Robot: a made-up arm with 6 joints.
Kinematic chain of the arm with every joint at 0, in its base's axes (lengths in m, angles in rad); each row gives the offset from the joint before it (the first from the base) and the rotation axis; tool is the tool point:
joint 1: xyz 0 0 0.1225 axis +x
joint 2: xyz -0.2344 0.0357 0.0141 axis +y
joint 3: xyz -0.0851 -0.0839 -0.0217 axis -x
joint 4: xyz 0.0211 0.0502 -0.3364 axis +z
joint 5: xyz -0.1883 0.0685 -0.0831 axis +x
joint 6: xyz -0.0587 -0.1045 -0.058 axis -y
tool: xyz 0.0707 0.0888 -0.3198
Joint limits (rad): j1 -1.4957..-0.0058 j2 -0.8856..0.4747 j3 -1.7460..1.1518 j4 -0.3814..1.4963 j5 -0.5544..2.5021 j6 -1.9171..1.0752
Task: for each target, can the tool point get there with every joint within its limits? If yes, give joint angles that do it. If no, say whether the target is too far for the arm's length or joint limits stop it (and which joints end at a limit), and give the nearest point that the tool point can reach.
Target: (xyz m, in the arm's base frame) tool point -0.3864 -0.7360 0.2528
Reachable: yes | joints -1.3378 -0.1532 0.6810 0.7565 0.7051 0.5159
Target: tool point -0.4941 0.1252 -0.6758
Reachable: yes | joints -0.1318 -0.5560 -0.3595 0.4919 1.0254 -1.0589
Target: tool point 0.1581 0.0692 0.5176
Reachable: no: joint limits stop it (at a limit: joint 1, joint 2, joint 3, joint 4) | nearest point -0.0237 0.1565 0.5159 | short by 0.202 m
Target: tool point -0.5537 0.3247 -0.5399
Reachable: yes | joints -0.7074 0.1658 -1.1155 0.2130 -0.1058 -0.0807
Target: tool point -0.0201 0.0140 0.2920
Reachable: no: joint limits stop it (at a limit: joint 1, joint 2, joint 3, joint 4, joint 5) | nearest point -0.0792 0.1115 0.3793 | short by 0.144 m
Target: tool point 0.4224 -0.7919 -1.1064
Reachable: no: too far | nearest point 0.1191 -0.4715 -0.6092 | short by 0.665 m
